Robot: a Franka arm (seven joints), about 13 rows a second.
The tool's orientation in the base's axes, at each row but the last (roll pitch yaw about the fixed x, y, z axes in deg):
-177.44 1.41 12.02
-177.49 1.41 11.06
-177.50 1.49 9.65
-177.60 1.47 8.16
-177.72 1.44 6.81
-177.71 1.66 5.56
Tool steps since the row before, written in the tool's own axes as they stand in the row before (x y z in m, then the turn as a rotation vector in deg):
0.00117 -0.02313 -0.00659 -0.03 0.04 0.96
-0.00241 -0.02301 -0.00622 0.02 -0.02 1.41
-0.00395 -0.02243 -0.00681 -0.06 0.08 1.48
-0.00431 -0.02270 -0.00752 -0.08 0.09 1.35
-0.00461 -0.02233 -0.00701 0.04 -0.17 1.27
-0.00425 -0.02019 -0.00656 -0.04 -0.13 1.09
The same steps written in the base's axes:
-0.00342 0.02260 0.00759 -0.05 -0.01 -0.96
-0.00655 0.02187 0.00728 -0.03 0.08 -1.41
-0.00740 0.02117 0.00788 -0.09 -0.03 -1.48
-0.00722 0.02156 0.00857 -0.11 -0.05 -1.35
-0.00699 0.02136 0.00801 -0.02 0.22 -1.26
-0.00595 0.01943 0.00748 -0.09 0.17 -1.08

